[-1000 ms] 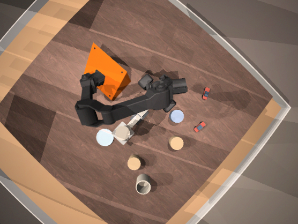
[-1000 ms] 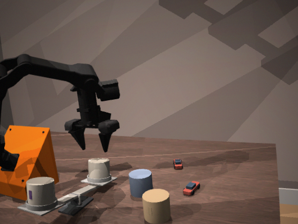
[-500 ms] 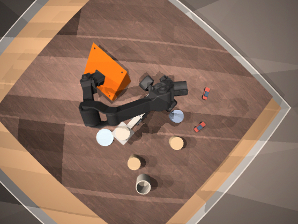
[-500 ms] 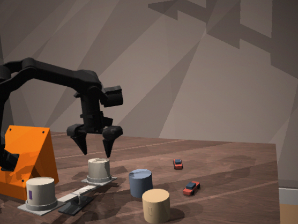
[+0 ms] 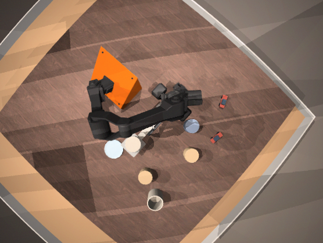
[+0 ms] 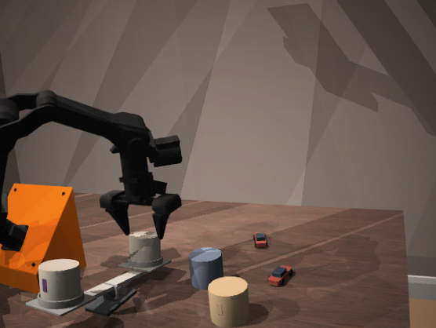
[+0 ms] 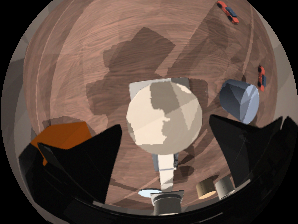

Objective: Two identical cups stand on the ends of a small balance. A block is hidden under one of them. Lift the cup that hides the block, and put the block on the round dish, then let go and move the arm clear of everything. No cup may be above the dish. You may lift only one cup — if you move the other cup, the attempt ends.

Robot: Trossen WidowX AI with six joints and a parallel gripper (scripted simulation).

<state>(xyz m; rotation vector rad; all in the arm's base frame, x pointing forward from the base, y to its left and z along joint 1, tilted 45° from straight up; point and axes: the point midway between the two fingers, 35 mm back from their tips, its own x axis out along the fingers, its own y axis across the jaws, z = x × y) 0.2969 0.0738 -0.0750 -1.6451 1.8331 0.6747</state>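
My gripper tip is 5 cm above the grey block. The rest, counted from my gripper tip: blue cylinder: 15 cm ahead, 5 cm below; then round dish: 36 cm to the right, 9 cm behind, 8 cm below.
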